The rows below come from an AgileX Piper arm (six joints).
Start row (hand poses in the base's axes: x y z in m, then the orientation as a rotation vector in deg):
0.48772, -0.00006, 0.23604, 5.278, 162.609, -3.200
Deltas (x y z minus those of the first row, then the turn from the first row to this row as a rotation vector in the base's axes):
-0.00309, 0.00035, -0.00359, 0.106, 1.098, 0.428
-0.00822, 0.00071, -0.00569, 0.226, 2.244, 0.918
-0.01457, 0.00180, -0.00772, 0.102, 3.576, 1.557
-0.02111, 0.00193, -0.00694, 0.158, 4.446, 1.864
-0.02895, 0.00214, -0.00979, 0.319, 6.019, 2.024
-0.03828, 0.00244, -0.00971, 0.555, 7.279, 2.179
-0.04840, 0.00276, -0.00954, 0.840, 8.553, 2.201
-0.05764, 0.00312, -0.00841, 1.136, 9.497, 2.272
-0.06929, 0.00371, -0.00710, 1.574, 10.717, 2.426
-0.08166, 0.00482, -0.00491, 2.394, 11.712, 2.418
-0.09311, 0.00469, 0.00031, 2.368, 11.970, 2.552
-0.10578, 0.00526, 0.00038, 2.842, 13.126, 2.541
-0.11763, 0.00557, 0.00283, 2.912, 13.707, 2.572
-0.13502, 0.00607, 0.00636, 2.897, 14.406, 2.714
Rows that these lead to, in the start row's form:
0.48463, 0.00029, 0.23245, 4.687, 163.723, -3.024
0.47950, 0.00065, 0.23035, 4.004, 164.886, -2.814
0.47315, 0.00174, 0.22832, 3.040, 166.220, -2.933
0.46661, 0.00187, 0.22910, 2.595, 167.095, -2.837
0.45877, 0.00208, 0.22625, 2.369, 168.676, -2.661
0.44944, 0.00238, 0.22633, 2.170, 169.948, -2.355
0.43932, 0.00270, 0.22650, 2.175, 171.235, -2.002
0.43008, 0.00306, 0.22763, 2.117, 172.192, -1.600
0.41843, 0.00365, 0.22894, 1.959, 173.429, -0.977
0.40606, 0.00476, 0.23113, 2.136, 174.452, 0.203
0.39461, 0.00463, 0.23635, 1.922, 174.709, 0.182
0.38194, 0.00520, 0.23642, 2.020, 175.878, 0.844
0.37009, 0.00551, 0.23887, 1.975, 176.460, 0.933
0.35270, 0.00601, 0.24240, 1.739, 177.158, 0.914

